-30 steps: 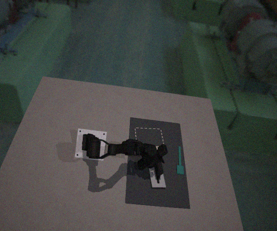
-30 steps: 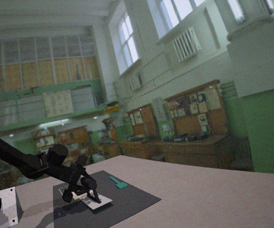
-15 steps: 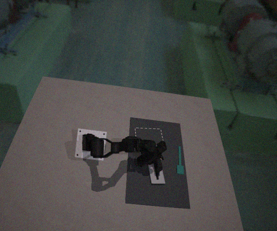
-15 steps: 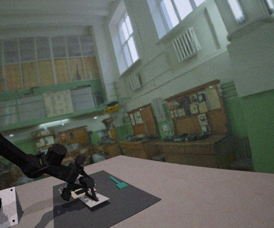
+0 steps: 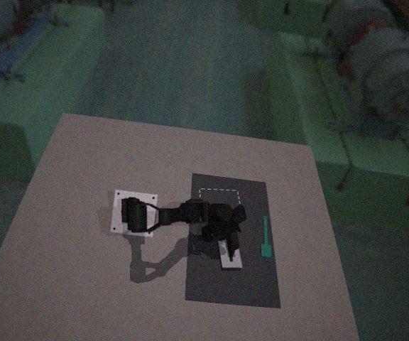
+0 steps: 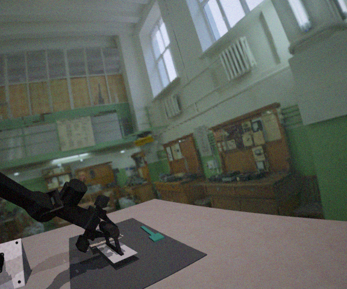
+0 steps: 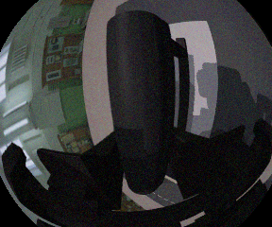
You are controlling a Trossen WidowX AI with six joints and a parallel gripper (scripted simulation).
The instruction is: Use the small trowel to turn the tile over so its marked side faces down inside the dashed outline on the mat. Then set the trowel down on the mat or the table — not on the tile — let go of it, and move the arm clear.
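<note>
Now: the tile 100 mm to the left of my gripper tip, 50 mm below it and 50 mm behind it. The rest, counted from my gripper tip: teal trowel (130 mm ahead, 70 mm below, 50 mm to the left).
</note>
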